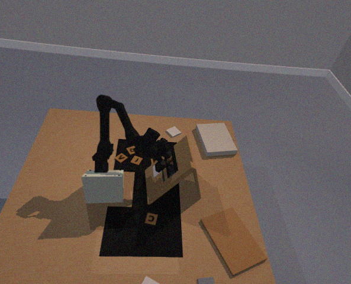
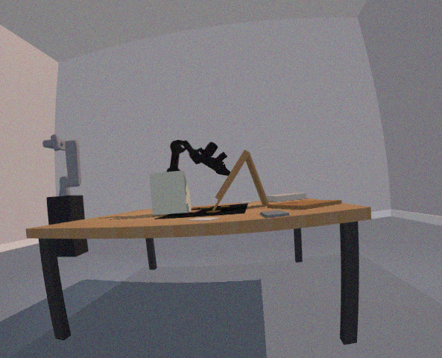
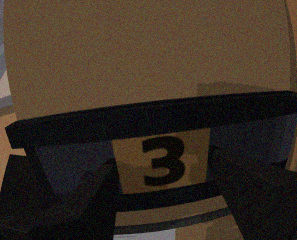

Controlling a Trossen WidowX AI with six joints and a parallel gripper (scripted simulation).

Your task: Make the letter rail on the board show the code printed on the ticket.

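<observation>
Right now my gripper tip is 6 cm past the white ticket, 3 cm to the right of it and 9 cm above it. The rest, counted from my gripper tip: letter tile 5 cm behind, 15 cm to the left, 18 cm below; then black mat 16 cm behind, 3 cm to the right, 18 cm below; then small white pad 10 cm ahead, 42 cm to the left, 18 cm below.
</observation>
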